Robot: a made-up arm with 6 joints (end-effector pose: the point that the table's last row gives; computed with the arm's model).
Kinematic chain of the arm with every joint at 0, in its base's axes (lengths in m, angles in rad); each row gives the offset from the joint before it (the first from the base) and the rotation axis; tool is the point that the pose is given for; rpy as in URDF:
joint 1: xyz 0 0 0.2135 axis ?
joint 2: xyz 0 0 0 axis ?
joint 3: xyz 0.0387 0 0.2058 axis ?
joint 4: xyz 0.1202 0 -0.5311 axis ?
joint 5: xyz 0 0 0 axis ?
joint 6: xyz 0.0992 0 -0.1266 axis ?
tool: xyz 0 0 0 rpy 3.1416 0 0
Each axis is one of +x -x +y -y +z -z.
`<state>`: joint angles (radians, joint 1 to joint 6).
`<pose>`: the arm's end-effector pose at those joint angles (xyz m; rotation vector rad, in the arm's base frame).
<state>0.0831 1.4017 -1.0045 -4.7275 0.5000 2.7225</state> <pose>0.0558 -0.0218 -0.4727 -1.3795 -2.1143 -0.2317</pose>
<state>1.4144 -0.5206 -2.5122 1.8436 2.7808 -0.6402</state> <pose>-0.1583 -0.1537 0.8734 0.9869 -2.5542 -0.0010</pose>
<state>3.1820 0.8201 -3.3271 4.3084 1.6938 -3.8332</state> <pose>-0.4053 0.1104 0.9234 -1.3611 0.4643 -0.0524</pose>
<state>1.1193 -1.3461 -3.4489 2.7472 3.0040 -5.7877</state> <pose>-0.2979 -0.5125 0.0363 -0.2635 1.8482 1.5313</pose>
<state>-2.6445 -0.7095 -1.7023 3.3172 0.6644 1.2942</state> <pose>-0.2347 -0.1274 0.9907 0.0174 -0.1374 -1.2136</pose>
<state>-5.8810 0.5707 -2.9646 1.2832 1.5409 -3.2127</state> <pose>0.4252 0.3096 0.8886 -1.0854 1.7960 1.6431</pose>
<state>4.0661 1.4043 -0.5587 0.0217 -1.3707 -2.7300</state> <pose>-0.0271 -0.0308 -0.2926 2.6824 0.6891 -0.6016</pose>
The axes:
joint 1: +z
joint 2: +y
joint 3: +y
joint 4: -z
joint 5: +y
joint 6: -z

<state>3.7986 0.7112 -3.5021 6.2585 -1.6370 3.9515</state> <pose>-0.0646 -0.0536 0.8245 -1.4251 0.1339 -1.4294</pose>
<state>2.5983 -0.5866 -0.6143 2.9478 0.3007 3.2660</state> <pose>-0.4880 0.3076 0.2197 -0.3540 -1.6233 -0.4134</pose>
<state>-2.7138 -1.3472 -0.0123 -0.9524 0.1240 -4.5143</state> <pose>-0.4245 -0.2677 0.3210 -0.4464 -1.8725 0.7644</pose>
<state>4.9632 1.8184 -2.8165 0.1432 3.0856 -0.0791</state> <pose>0.1494 -0.5223 -0.0840 -0.9885 0.6140 1.4317</pose>
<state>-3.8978 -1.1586 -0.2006 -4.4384 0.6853 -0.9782</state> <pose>-0.3869 0.3605 0.3045 -0.7957 -1.3927 0.6543</pose>
